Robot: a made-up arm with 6 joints. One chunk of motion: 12 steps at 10 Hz.
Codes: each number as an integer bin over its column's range. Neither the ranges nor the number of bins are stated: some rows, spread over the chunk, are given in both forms.
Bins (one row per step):
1: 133 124 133 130 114 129
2: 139 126 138 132 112 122
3: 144 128 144 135 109 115
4: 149 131 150 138 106 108
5: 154 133 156 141 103 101
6: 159 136 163 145 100 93
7: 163 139 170 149 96 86
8: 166 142 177 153 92 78
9: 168 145 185 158 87 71
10: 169 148 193 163 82 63
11: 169 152 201 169 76 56
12: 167 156 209 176 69 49
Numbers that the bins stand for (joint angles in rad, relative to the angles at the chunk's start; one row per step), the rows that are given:
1: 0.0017 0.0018 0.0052 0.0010 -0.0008 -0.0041
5: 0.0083 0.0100 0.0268 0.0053 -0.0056 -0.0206
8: 0.0121 0.0181 0.0466 0.0100 -0.0103 -0.0341
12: 0.0124 0.0307 0.0767 0.0190 -0.0202 -0.0512
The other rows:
2: 0.0036 0.0036 0.0099 0.0018 -0.0017 -0.0082
3: 0.0052 0.0055 0.0155 0.0029 -0.0030 -0.0124
4: 0.0067 0.0082 0.0212 0.0041 -0.0043 -0.0165
6: 0.0099 0.0127 0.0334 0.0069 -0.0069 -0.0253
7: 0.0111 0.0154 0.0400 0.0084 -0.0086 -0.0294
9: 0.0127 0.0208 0.0541 0.0120 -0.0125 -0.0382
10: 0.0130 0.0235 0.0616 0.0139 -0.0146 -0.0429
11: 0.0130 0.0271 0.0692 0.0163 -0.0172 -0.0471

